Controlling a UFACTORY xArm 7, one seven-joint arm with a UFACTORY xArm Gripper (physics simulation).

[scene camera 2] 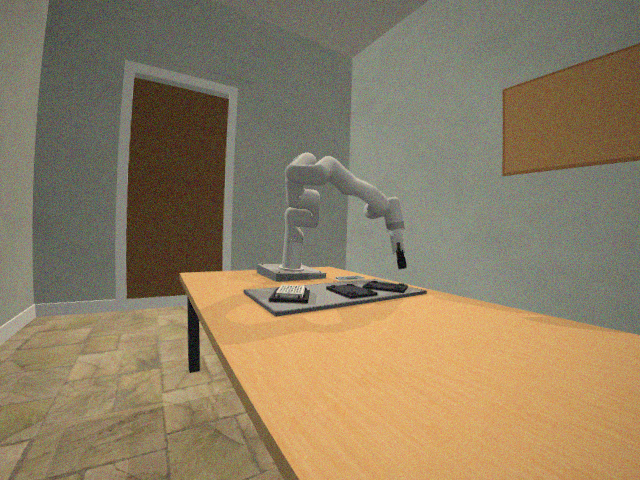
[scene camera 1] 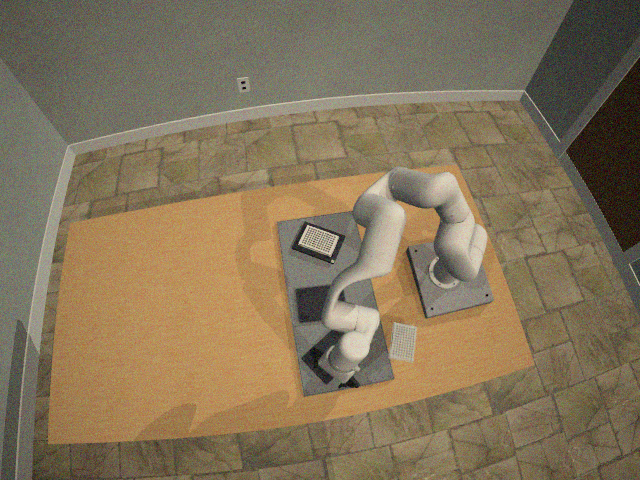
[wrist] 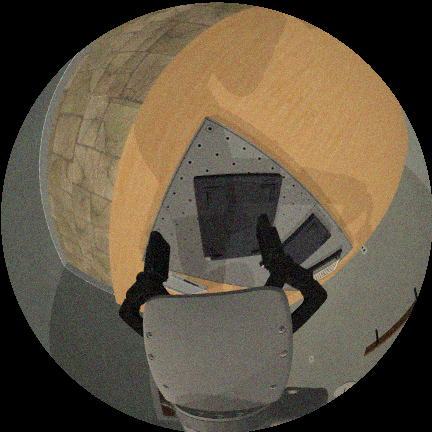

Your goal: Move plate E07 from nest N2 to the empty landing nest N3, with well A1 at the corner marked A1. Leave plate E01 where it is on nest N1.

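My gripper [scene camera 1: 348, 382] [scene camera 2: 401, 267] [wrist: 208, 231] is open and empty, tilted high above the turned dark nest [scene camera 1: 314, 361] [scene camera 2: 385, 285] [wrist: 237, 215] at the near end of the grey board. That nest holds no plate. A pale grey plate [scene camera 1: 403, 342] [scene camera 2: 349, 278] [wrist: 185, 284], apparently E07, lies on the wooden table off the board, beside its base-side edge. The middle nest [scene camera 1: 311, 303] [scene camera 2: 351, 290] [wrist: 307, 237] is empty, partly hidden by the arm in scene camera 1. A cream plate [scene camera 1: 318, 240] [scene camera 2: 290, 290] [wrist: 327, 270], apparently E01, sits on the far nest. Plate labels and the A1 marks are unreadable.
The grey board [scene camera 1: 297, 271] [scene camera 2: 276, 308] [wrist: 217, 154] carries the three nests. The robot's base slab [scene camera 1: 426, 307] [scene camera 2: 268, 272] stands near the pale grey plate on the wooden table [scene camera 1: 170, 310] [scene camera 2: 439, 372] [wrist: 320, 100]. The arm spans over the board.
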